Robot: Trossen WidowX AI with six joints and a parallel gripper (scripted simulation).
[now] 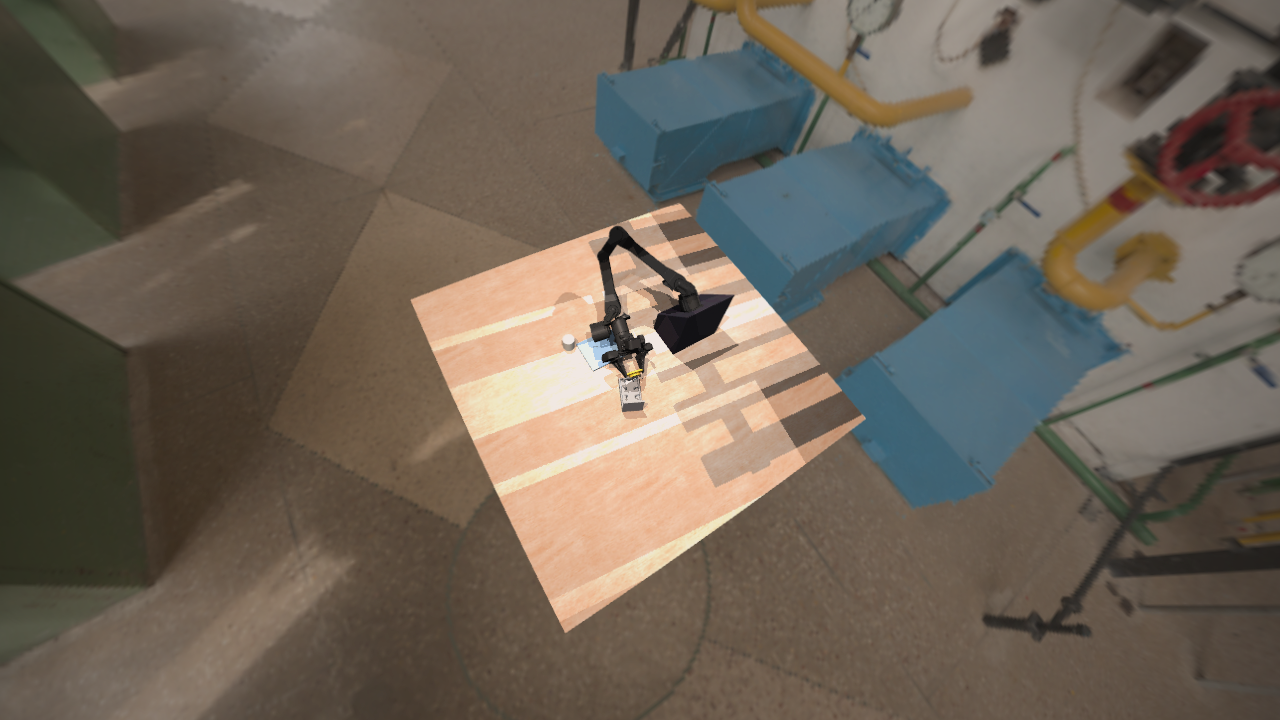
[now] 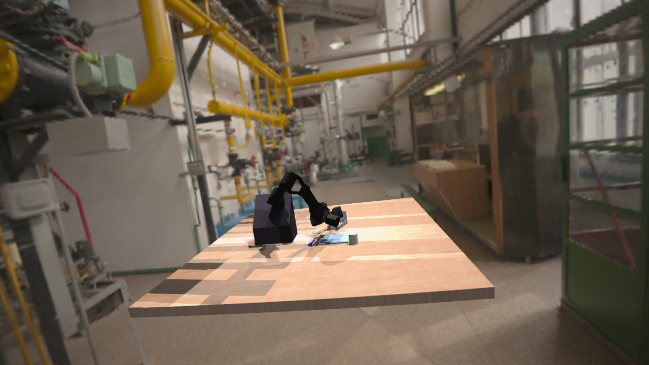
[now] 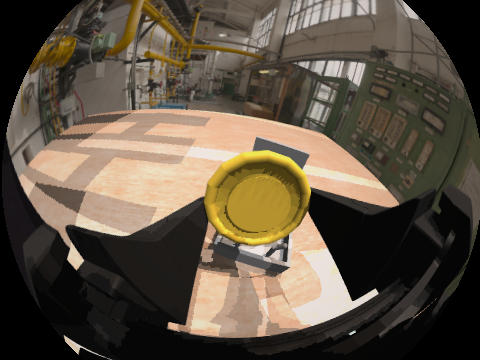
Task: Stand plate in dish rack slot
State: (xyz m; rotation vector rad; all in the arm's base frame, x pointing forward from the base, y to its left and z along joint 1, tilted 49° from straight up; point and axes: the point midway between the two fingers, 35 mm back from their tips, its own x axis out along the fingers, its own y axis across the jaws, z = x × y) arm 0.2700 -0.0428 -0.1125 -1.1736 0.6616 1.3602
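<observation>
Right now the grey dish rack is 30 mm ahead of my gripper tip, 30 mm to the left of it and 50 mm below it. Also, from my gripper tip: small blue spoon: 90 mm behind, 220 mm to the right, 70 mm below; then small yellow plate: 10 mm to the right; then blue mat: 30 mm ahead, 180 mm to the right, 70 mm below.
</observation>
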